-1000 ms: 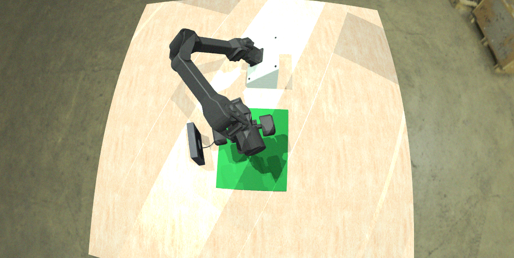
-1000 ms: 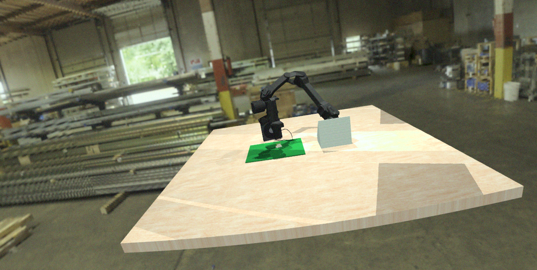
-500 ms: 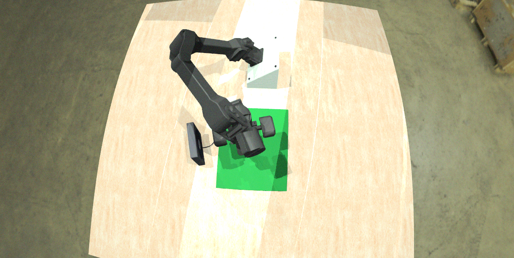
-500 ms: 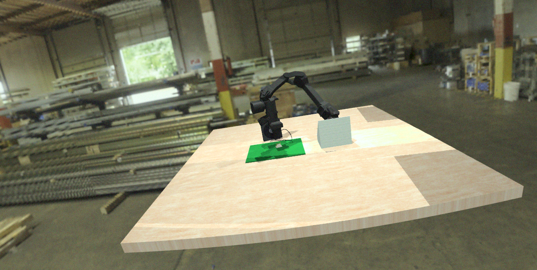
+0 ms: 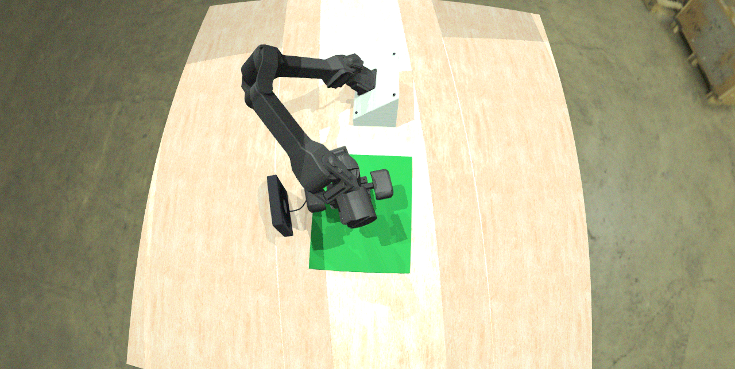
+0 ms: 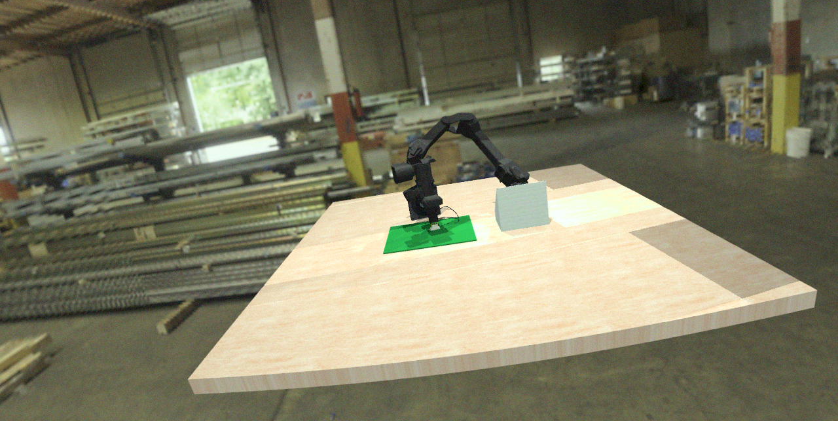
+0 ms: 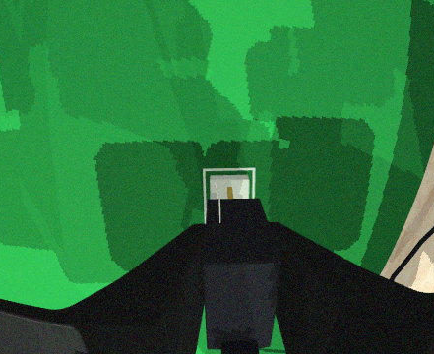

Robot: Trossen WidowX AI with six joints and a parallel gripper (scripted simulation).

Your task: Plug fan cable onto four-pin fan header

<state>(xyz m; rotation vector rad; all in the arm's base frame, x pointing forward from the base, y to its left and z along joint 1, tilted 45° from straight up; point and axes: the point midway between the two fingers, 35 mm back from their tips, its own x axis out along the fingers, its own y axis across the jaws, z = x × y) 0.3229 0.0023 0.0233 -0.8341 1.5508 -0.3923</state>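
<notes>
Now: gripper tip 1 cm below the dark grey fan plug and 1 cm past it. The rest, counted from my gripper tip: green board: 6 cm below, 3 cm to the left, 1 cm ahead; then black fan: 15 cm to the right, 3 cm ahead, 2 cm above; then white four-pin fan header: 4 cm below, 1 cm behind.
</notes>
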